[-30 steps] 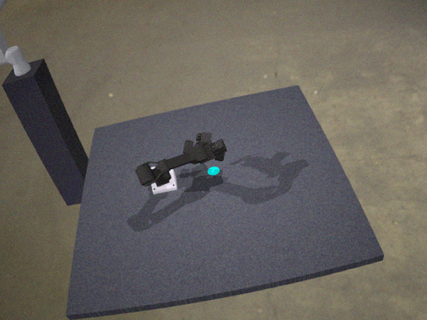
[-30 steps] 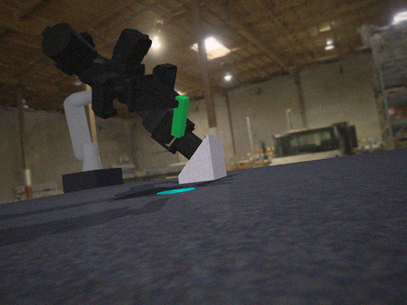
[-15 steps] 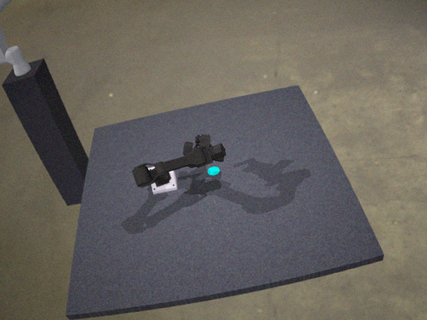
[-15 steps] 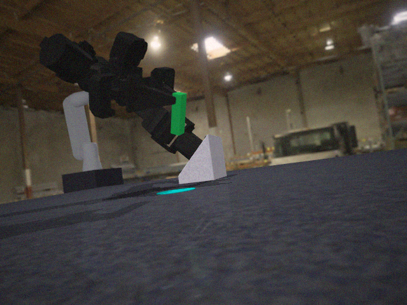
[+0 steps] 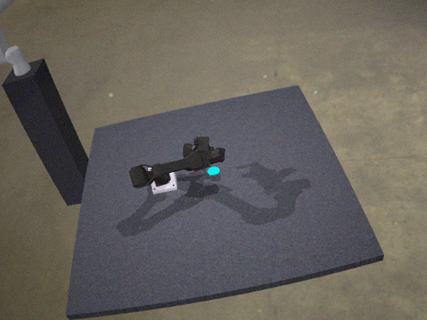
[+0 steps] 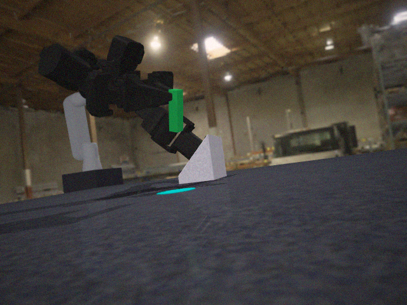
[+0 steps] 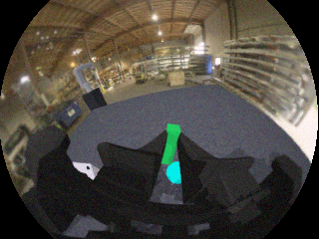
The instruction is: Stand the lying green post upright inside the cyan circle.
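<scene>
Right now the cyan circle is 15 cm below my gripper tip, 2 cm to the right of it and 1 cm ahead of it. Round my gripper tip: green post: 2 cm below, 1 cm behind.
</scene>
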